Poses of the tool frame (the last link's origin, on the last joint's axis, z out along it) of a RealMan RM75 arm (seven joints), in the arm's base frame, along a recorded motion.
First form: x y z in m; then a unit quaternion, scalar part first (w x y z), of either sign.
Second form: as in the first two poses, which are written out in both.
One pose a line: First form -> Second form
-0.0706 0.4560 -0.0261 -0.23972 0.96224 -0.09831 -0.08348 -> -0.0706 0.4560 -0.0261 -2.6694 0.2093 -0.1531
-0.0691 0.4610 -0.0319 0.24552 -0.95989 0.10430 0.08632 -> -0.0691 0.4610 -0.0319 -2.6586 0.2187 -0.1624
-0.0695 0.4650 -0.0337 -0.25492 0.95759 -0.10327 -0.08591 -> -0.0695 0.4650 -0.0337 -2.6387 0.2189 -0.1584
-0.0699 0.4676 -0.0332 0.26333 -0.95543 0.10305 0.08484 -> -0.0699 0.4676 -0.0332 -2.6209 0.2181 -0.1566
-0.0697 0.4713 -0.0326 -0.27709 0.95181 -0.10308 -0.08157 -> -0.0697 0.4713 -0.0326 -2.5917 0.2140 -0.1552
